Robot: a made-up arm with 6 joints.
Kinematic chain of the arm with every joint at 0, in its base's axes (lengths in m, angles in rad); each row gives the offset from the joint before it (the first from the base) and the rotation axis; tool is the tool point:
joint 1: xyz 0 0 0.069 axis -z
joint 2: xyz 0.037 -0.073 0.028 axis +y
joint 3: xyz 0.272 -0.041 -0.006 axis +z
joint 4: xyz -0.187 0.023 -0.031 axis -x
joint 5: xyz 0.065 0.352 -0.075 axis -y
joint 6: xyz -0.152 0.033 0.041 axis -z
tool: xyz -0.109 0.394 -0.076
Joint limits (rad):
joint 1: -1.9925..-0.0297
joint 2: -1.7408..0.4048
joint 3: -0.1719..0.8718
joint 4: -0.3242..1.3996
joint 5: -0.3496..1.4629
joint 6: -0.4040..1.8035
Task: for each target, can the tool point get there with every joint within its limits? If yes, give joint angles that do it. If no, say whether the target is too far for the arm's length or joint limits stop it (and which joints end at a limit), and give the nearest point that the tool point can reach.
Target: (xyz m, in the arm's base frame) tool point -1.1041 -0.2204 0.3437
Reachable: no: joint limits stop it (at a limit: joint 1, joint 3, joint 4) | nearest point -0.7957 -0.1099 0.3144 | short by 0.329 m
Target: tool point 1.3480 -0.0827 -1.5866
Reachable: no: too far | nearest point 0.6639 -0.0407 -0.7003 | short by 1.120 m
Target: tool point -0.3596 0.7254 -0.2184
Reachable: yes | joints -1.7277 -1.1340 -0.0838 0.8842 0.6770 0.0903
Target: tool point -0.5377 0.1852 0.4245
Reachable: yes | joints -1.4413 -1.2869 -0.0893 -0.0459 0.8892 1.1257
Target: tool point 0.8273 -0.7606 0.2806
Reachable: no: joint limits stop it (at a limit: joint 1, joint 3, joint 4, joint 6) | nearest point 0.8299 -0.5446 0.2827 | short by 0.216 m
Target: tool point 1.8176 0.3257 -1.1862
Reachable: no: too far | nearest point 0.8538 0.1530 -0.4896 | short by 1.202 m
